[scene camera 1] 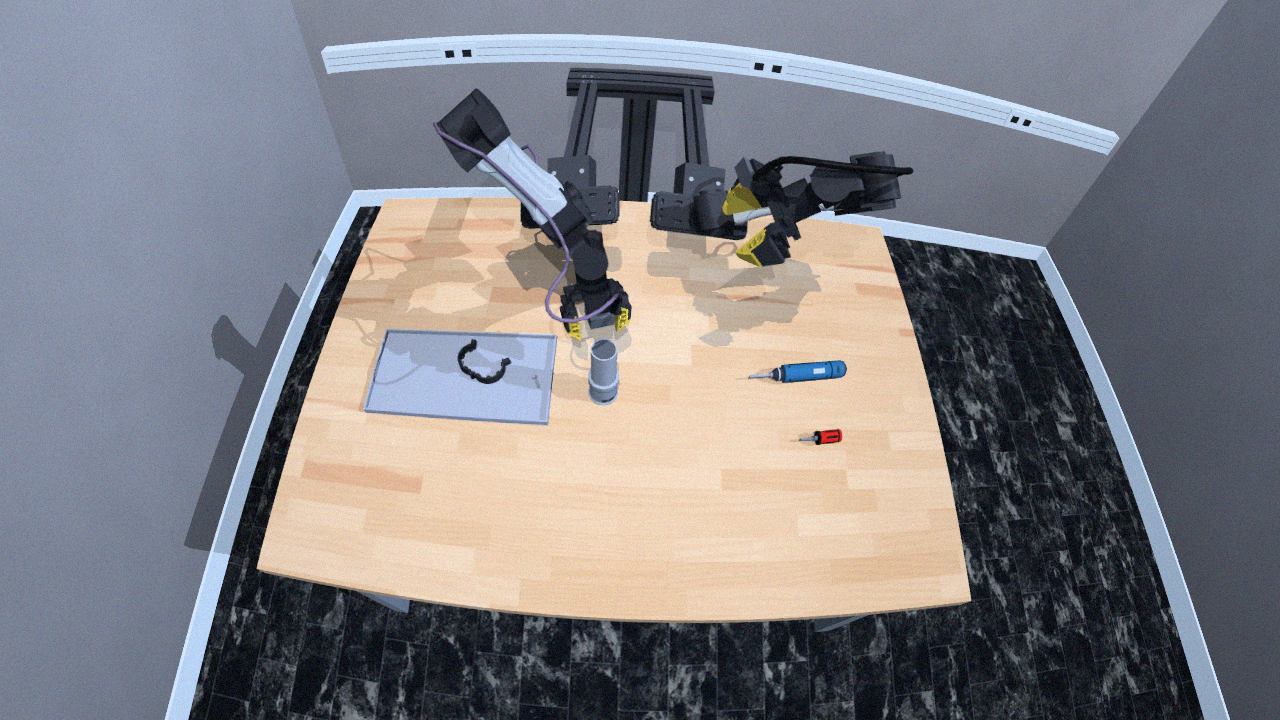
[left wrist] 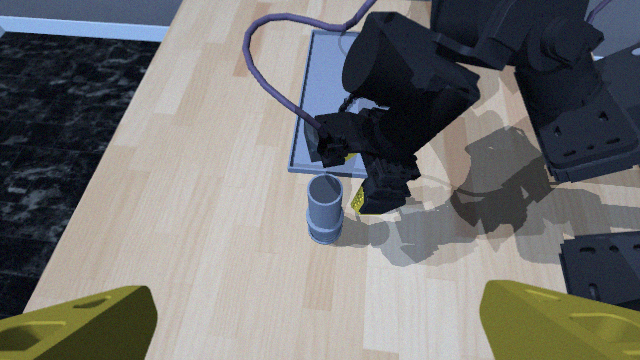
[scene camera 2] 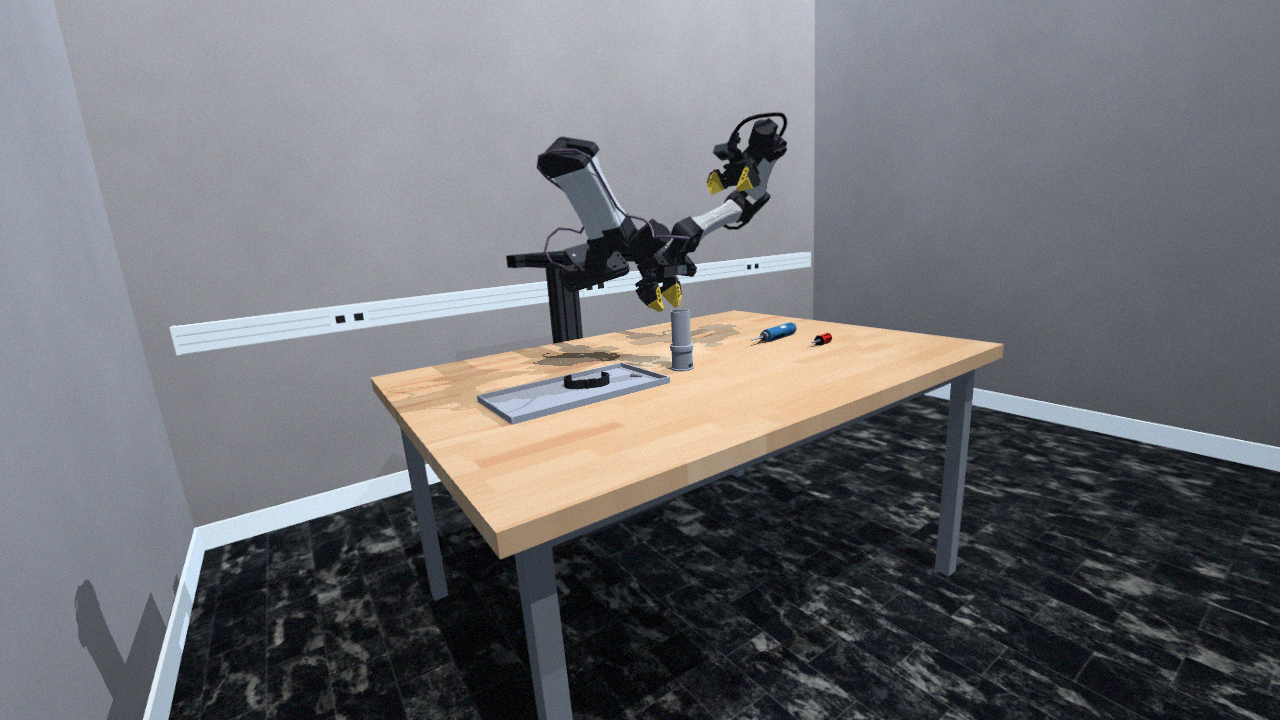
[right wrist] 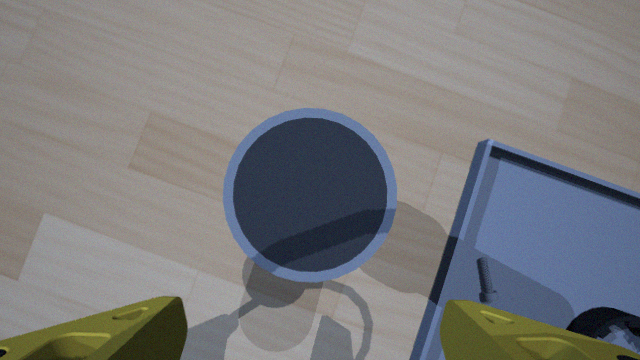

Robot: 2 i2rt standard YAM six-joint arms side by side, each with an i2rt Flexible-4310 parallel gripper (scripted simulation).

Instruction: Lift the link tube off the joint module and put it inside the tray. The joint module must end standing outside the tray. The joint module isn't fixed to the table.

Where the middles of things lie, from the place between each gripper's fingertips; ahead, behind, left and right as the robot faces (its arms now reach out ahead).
Labels:
The grey link tube [scene camera 2: 680,319] lies 6 cm below my right hand [scene camera 2: 669,308], 3 cm ahead of it and 1 cm to the left of it. From my right hand the other things lie so: tray [scene camera 1: 417,371] (31 cm to the right, 17 cm below, 2 cm ahead).
I see the grey link tube 20 mm ahead of my left hand [scene camera 1: 730,232], 200 mm to the right of it and 360 mm below it. From my left hand the other things lie so: tray: 10 mm ahead, 520 mm to the right, 470 mm below.

